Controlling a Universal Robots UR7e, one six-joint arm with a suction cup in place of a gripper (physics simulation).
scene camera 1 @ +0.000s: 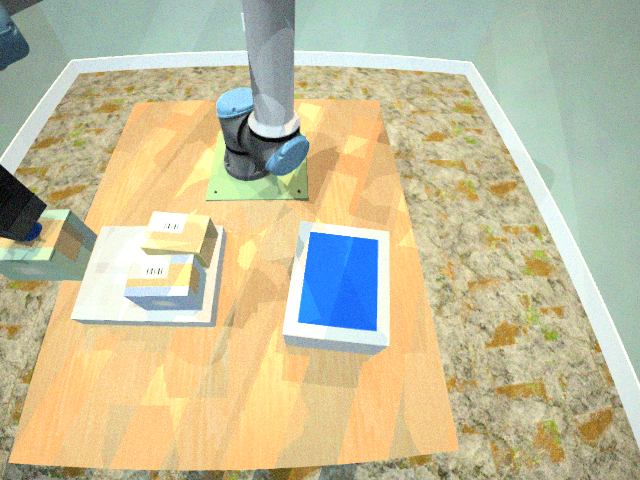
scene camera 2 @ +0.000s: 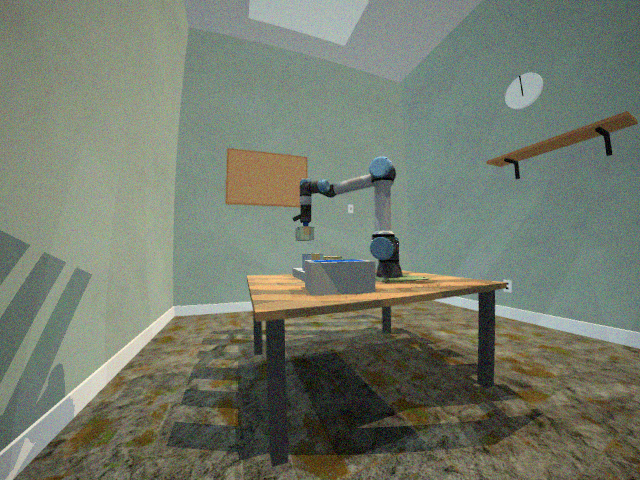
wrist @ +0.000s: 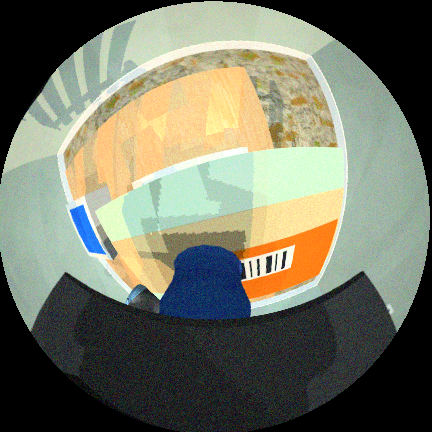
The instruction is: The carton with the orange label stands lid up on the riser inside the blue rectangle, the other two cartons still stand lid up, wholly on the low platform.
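Seen in the pictures: hand at its tool point: (scene camera 1: 36,235) (scene camera 2: 305,229) (wrist: 209,253); arm's base at its link origin: (scene camera 1: 249,162) (scene camera 2: 388,276).
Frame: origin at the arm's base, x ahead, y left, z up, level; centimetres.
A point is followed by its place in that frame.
The carton with the orange label (scene camera 1: 31,269) {x 51.7, y -17.6, z 26.9 cm} (scene camera 2: 304,234) {x 48.0, y -12.6, z 25.4 cm} (wrist: 200,195) {x 50.6, y -18.0, z 30.3 cm} is pale green with a tan strip and hangs lid up under my suction cup (scene camera 1: 33,231) (scene camera 2: 306,224) (wrist: 207,280), which holds its top. In scene camera 2 it is well above the platform; in scene camera 1 it is at the far left, partly cut off. A yellow carton (scene camera 1: 178,238) {x 35.1, y -4.3, z 12.1 cm} and a light-blue carton (scene camera 1: 165,298) {x 48.2, y -1.9, z 12.2 cm} stand lid up, close together, on the low platform (scene camera 1: 103,297) {x 49.0, y -20.7, z 4.1 cm}. The riser (scene camera 1: 336,341) {x 50.1, y 31.7, z 10.3 cm} (scene camera 2: 341,279) {x 38.4, y 41.1, z 4.8 cm} bears the blue rectangle (scene camera 1: 341,281) {x 38.4, y 31.2, z 11.3 cm} (wrist: 86,230) {x 38.1, y 29.0, z 11.3 cm}, with no carton on it.
The wooden table (scene camera 1: 248,413) {x 65.5, y 16.7, z -0.7 cm} (scene camera 2: 413,293) {x 12.5, y 46.8, z -0.7 cm} carries the platform and riser, with a gap between them. The arm's base stands on a green plate (scene camera 1: 258,191) {x 10.6, y 5.6, z 0.0 cm} behind them. A wall shelf (scene camera 2: 563,139) is at the right in scene camera 2.
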